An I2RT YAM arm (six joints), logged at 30 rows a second.
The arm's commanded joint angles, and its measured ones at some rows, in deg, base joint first. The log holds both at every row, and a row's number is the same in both.
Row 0, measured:
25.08 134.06 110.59 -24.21 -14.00 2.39
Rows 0 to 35, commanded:
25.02 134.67 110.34 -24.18 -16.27 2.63
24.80 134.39 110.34 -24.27 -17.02 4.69
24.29 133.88 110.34 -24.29 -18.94 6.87
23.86 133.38 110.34 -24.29 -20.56 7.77
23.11 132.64 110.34 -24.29 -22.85 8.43
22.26 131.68 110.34 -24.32 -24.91 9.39
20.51 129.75 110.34 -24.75 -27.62 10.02
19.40 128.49 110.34 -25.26 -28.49 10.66
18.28 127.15 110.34 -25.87 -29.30 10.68
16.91 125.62 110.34 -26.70 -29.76 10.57
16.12 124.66 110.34 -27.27 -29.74 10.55
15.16 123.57 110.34 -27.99 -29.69 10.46
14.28 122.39 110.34 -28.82 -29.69 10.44
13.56 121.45 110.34 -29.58 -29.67 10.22
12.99 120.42 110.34 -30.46 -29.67 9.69
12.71 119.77 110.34 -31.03 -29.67 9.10
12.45 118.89 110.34 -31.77 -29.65 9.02
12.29 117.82 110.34 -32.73 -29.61 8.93
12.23 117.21 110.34 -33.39 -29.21 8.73
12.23 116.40 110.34 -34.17 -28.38 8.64
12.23 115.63 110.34 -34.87 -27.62 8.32
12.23 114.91 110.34 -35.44 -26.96 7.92
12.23 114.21 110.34 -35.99 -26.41 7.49
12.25 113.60 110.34 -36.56 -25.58 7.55
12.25 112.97 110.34 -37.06 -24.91 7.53
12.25 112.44 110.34 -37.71 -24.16 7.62
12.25 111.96 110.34 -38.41 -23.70 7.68
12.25 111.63 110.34 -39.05 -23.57 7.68
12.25 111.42 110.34 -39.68 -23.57 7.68
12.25 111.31 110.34 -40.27 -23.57 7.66
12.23 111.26 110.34 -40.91 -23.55 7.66
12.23 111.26 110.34 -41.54 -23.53 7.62
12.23 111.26 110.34 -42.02 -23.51 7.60
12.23 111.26 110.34 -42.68 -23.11 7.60
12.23 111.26 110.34 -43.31 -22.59 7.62
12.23 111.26 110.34 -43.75 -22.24 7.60
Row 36, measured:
12.38 113.06 110.50 -42.61 -24.16 8.69
